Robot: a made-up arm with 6 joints.
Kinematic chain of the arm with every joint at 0, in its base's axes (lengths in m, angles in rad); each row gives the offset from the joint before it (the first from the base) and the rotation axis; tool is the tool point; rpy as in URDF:
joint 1: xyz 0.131 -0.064 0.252 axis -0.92 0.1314 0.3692
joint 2: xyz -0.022 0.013 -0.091 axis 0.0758 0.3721 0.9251
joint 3: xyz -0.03 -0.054 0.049 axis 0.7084 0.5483 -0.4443
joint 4: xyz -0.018 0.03 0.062 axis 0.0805 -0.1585 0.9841
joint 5: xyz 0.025 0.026 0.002 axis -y
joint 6: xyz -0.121 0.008 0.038 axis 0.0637 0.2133 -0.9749
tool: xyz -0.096 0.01 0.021 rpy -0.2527 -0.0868 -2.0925
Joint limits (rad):
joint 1: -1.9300..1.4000
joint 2: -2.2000..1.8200
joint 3: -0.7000..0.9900
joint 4: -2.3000..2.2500
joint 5: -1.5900..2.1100
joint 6: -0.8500..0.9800
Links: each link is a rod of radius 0.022 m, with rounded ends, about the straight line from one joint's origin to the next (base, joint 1, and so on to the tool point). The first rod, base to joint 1, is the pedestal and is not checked.
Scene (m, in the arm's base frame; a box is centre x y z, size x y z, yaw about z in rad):
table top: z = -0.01
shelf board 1: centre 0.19 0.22 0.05 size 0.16 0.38 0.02 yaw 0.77
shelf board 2: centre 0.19 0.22 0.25 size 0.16 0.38 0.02 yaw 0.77
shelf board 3: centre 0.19 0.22 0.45 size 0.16 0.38 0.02 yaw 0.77
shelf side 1: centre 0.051 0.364 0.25 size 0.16 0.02 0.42 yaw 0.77
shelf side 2: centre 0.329 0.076 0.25 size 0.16 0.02 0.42 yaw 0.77
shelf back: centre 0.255 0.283 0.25 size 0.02 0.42 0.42 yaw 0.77
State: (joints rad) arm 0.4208 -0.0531 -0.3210 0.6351 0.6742 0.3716
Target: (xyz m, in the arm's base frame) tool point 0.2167 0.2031 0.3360
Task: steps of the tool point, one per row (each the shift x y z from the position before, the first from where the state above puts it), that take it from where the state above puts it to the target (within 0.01 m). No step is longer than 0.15 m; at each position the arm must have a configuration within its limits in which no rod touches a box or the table.
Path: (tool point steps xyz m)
1: -0.0240 0.1023 -0.0322
2: 0.0184 0.1045 0.0090
3: 0.0531 0.0752 0.0440
4: 0.0713 0.0259 0.0599
5: 0.0700 -0.0247 0.0522
6: -0.0029 0.0405 -0.0034
7: 0.0243 0.0414 -0.0029
8: 0.0470 0.0307 0.0012
9: 0.0607 0.0126 0.0051

